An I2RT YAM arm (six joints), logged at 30 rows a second.
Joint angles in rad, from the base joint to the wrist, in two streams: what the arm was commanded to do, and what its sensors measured. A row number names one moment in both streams.
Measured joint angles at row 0:
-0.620 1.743 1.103 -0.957 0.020 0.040
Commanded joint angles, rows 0 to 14:
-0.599 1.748 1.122 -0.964 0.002 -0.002
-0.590 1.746 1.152 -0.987 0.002 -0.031
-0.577 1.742 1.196 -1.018 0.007 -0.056
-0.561 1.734 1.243 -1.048 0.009 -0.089
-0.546 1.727 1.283 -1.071 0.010 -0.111
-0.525 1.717 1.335 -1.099 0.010 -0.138
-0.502 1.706 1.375 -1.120 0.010 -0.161
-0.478 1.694 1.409 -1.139 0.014 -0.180
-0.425 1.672 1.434 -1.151 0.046 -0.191
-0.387 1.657 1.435 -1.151 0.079 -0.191
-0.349 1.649 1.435 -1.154 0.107 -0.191
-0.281 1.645 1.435 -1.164 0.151 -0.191
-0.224 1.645 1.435 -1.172 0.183 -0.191
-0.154 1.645 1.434 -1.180 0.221 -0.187
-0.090 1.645 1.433 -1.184 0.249 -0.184
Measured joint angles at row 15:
-0.245 1.660 1.425 -1.169 0.124 -0.170
